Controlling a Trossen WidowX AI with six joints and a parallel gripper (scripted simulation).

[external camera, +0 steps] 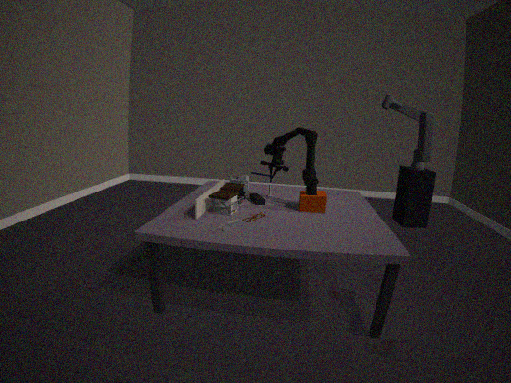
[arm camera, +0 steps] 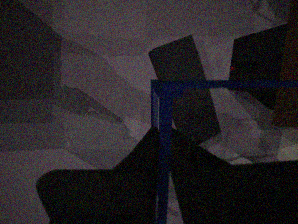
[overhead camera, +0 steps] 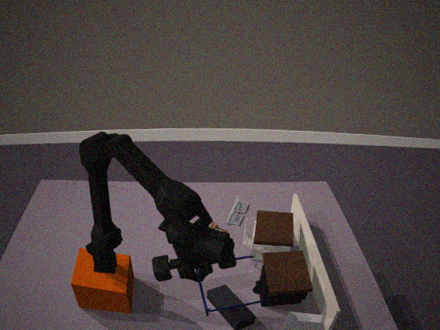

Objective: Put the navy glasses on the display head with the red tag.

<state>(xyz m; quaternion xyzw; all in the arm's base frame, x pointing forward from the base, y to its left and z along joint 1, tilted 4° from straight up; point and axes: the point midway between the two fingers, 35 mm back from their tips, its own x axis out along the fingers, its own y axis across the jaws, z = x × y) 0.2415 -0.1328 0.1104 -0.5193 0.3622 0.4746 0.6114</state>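
My gripper tip is now 9 cm short of the dark flat object, 1 cm to the right of it and 14 cm above it. From my gripper tip the other things lie so: pale upright panel 37 cm ahead, 15 cm to the left, 10 cm below.
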